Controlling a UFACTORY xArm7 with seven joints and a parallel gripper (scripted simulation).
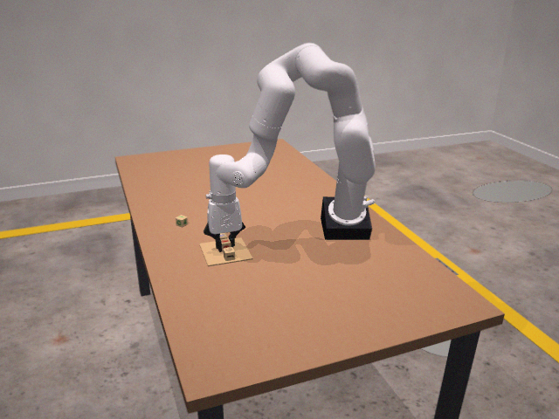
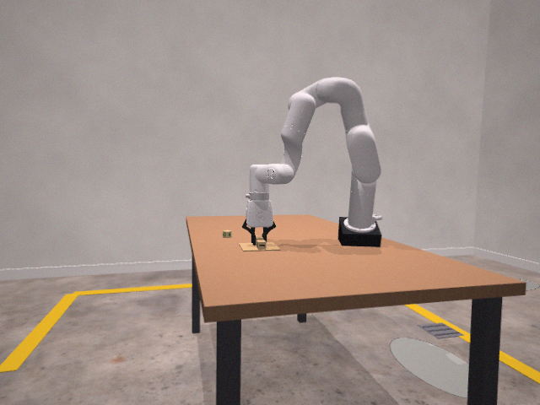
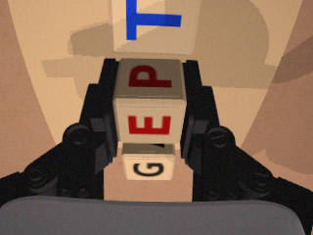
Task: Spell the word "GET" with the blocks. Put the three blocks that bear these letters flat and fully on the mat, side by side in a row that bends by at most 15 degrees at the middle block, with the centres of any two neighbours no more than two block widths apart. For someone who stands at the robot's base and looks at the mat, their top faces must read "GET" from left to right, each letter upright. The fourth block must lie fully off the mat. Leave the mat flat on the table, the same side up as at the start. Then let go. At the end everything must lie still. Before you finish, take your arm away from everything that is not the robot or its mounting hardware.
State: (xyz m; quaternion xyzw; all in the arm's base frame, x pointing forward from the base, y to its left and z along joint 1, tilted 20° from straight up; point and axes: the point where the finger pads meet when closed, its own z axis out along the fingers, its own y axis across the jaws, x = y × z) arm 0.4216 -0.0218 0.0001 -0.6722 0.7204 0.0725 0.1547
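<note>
Right now the red-lettered block is 1 cm below my hand. From my hand the other things lie so: green-lettered block: 9 cm ahead, 23 cm to the right, 1 cm below; then black-lettered block: 5 cm to the left, 1 cm below; then tan mat: 3 cm below.
</note>
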